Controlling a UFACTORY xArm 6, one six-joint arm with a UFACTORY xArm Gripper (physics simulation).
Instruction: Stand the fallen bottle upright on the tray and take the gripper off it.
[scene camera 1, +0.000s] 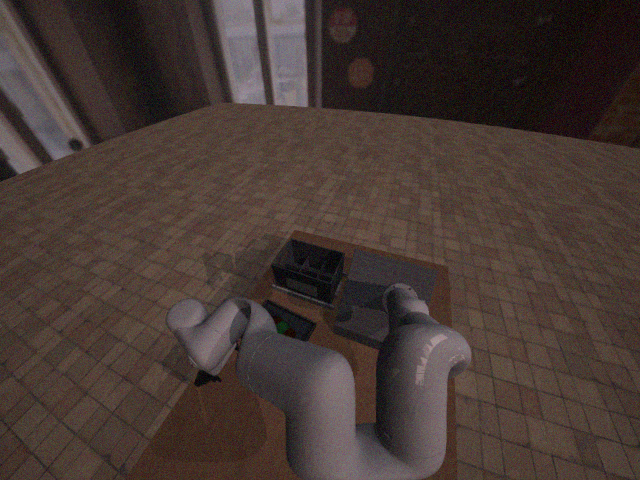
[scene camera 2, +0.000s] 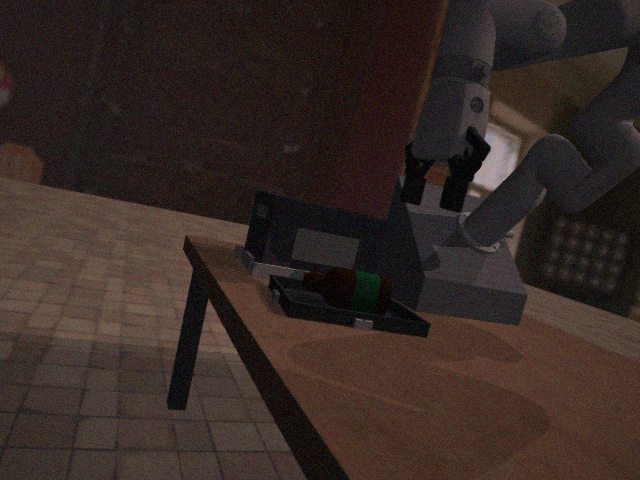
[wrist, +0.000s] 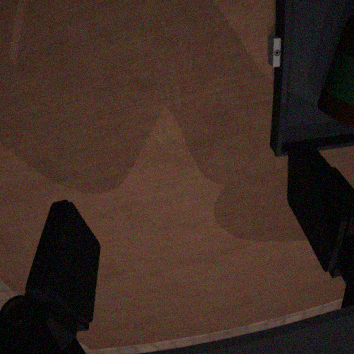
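The brown bottle with a green label lies on its side in the shallow dark tray. In the scene camera 2 view its neck points left. In the wrist view it shows in part at the right edge. My gripper is open, with nothing between its fingers. It hangs above the table, higher than the bottle and apart from it. In the wrist view the right finger shows just below the tray's near corner. In the scene camera 1 view the arm hides part of the tray and most of the gripper.
A dark box with compartments stands beside the tray. The grey stepped block bears the arm's base next to that box. The wooden table has an edge near the tray's neck-side end.
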